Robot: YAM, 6 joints.
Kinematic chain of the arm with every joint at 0, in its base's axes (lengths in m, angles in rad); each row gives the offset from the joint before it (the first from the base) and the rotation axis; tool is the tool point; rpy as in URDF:
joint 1: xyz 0 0 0.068 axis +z
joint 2: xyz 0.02 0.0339 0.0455 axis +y
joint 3: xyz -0.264 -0.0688 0 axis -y
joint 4: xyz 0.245 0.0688 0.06 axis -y
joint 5: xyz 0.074 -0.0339 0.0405 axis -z
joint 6: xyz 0.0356 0 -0.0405 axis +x
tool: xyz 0 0 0 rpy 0 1.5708 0
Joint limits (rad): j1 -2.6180..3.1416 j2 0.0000..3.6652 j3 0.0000..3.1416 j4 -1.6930..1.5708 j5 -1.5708..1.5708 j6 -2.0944..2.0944
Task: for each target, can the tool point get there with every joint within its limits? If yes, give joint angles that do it. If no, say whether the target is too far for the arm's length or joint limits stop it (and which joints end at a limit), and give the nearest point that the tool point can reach.
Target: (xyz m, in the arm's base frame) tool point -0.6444 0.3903 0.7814
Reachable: no: too far | nearest point -0.4129 0.2501 0.5349 | short by 0.366 m
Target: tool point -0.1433 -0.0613 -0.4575
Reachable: no: joint limits stop it (at a limit: joint 1, joint 2) | nearest point -0.1525 -0.0819 -0.3720 | short by 0.088 m
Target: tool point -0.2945 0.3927 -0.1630
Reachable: yes | joints 2.2525 3.2473 2.3974 -0.7096 0.5560 -1.1969
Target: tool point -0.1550 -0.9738 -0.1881
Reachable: no: too far | nearest point -0.0971 -0.6097 -0.0730 | short by 0.386 m
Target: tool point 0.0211 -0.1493 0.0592
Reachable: yes | joints -1.2281 1.6124 0.2666 -0.1864 1.0169 1.6397
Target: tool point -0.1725 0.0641 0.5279
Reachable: yes | joints -0.5370 0.3352 1.3930 0.7413 1.1996 1.0786
